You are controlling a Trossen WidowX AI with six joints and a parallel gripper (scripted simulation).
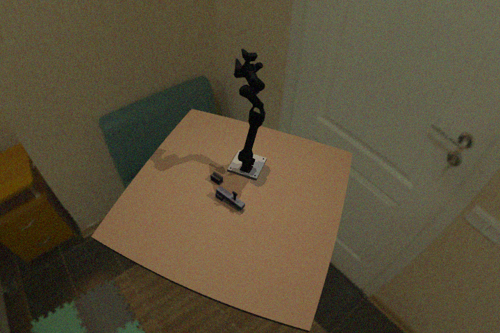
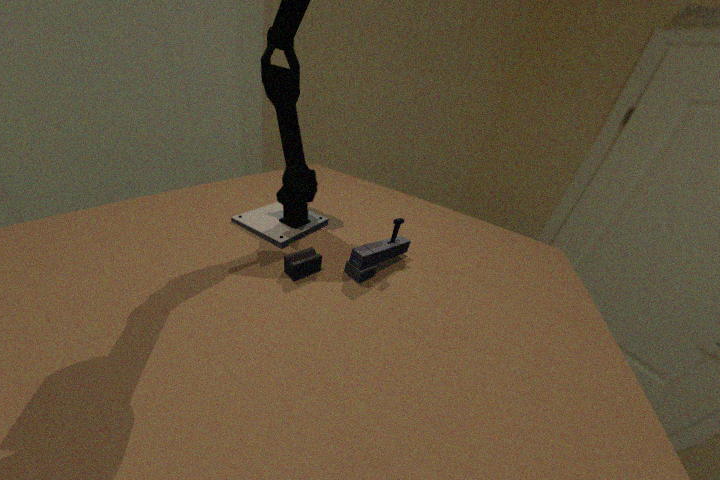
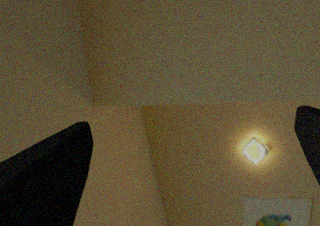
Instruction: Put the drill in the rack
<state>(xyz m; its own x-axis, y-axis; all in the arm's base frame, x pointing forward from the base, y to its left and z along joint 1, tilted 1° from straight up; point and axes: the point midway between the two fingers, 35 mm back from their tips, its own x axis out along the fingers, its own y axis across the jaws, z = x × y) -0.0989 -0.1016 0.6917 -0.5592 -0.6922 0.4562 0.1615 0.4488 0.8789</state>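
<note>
My gripper tip is now 410 mm short of the small dark key, 180 mm to the right of it and 630 mm above it. The rest, counted from my gripper tip: dark block (290 mm ahead, 700 mm below); then drill (400 mm ahead, 120 mm to the left, 680 mm below).
</note>
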